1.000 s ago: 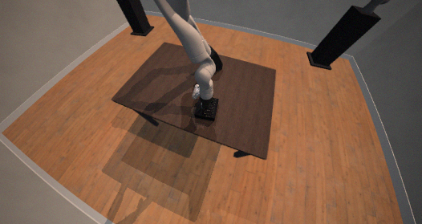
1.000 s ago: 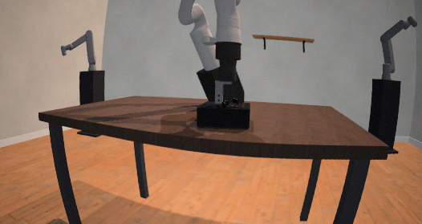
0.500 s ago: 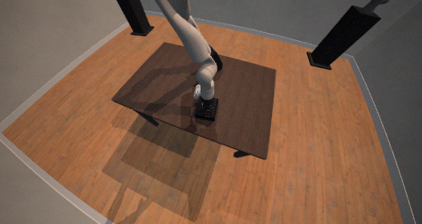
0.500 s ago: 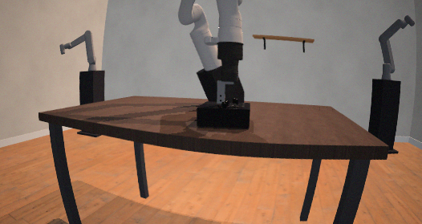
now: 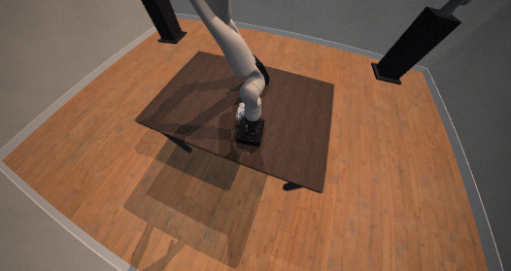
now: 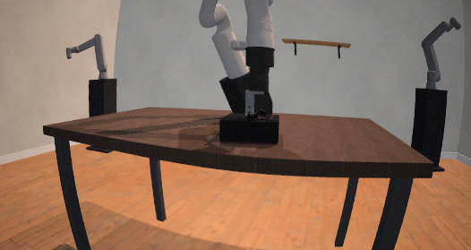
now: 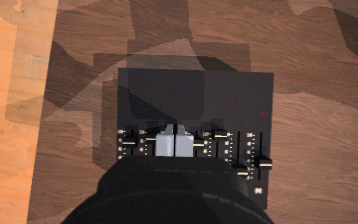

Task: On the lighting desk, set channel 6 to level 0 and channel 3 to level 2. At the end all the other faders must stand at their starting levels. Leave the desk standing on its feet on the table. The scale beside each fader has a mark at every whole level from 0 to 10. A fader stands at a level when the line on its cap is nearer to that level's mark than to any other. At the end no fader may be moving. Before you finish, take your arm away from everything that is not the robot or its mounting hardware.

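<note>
Right now the channel 2 fader cap is 20 mm ahead of my hand and 10 mm below it. Round my hand: channel 5 fader cap: 40 mm behind, 10 mm below; then channel 4 fader cap: 20 mm behind, 10 mm to the left, 10 mm below; then channel 3 fader cap: 20 mm to the left, 10 mm below.
</note>
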